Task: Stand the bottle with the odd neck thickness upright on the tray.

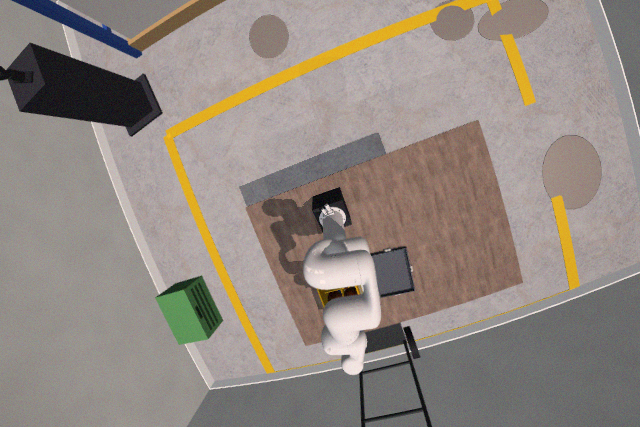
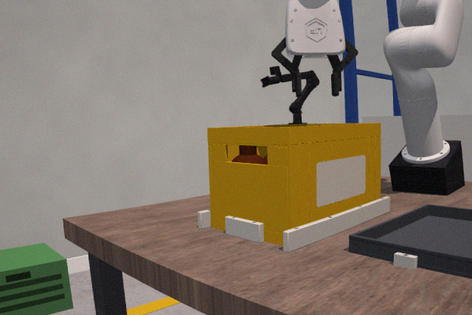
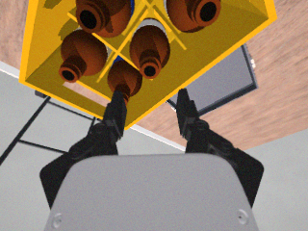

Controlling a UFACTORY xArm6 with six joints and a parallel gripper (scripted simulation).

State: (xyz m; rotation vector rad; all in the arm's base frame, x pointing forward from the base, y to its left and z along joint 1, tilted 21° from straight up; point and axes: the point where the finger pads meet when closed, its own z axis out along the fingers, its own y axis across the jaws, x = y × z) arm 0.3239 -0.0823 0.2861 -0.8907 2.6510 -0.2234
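Now: hand 16 cm above the yellow crate, 4 cm to the left of it and 1 cm past it. Also, from my hand: dark tray (23 cm to the left, 23 cm below, 2 cm ahead).
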